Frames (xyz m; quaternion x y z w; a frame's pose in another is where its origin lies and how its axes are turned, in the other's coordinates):
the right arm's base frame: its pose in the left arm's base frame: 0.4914 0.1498 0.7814 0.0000 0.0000 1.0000 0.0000
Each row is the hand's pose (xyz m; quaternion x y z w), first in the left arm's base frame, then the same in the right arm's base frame.
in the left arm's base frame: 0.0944 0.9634 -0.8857 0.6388 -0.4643 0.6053 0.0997
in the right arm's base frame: 0.3970 -0.8136 -1.6671 -0.4643 -0.6388 -0.0997 0.6053
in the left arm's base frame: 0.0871 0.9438 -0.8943 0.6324 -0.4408 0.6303 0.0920
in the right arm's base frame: 0.4043 -0.7940 -1.6757 -0.4408 -0.6324 -0.0920 0.6303
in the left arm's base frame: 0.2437 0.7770 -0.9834 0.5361 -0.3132 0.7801 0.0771
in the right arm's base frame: 0.2477 -0.6272 -1.7648 -0.3132 -0.5361 -0.0771 0.7801
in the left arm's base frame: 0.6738 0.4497 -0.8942 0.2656 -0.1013 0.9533 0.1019
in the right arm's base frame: -0.1824 -0.2999 -1.6756 -0.1013 -0.2656 -0.1019 0.9533
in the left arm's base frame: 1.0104 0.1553 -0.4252 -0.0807 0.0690 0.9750 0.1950
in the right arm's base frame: -0.5190 -0.0055 -1.2066 0.0690 0.0807 -0.1950 0.9750
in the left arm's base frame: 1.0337 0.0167 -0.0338 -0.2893 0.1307 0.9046 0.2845
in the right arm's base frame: -0.5423 0.1331 -0.8152 0.1307 0.2893 -0.2845 0.9046
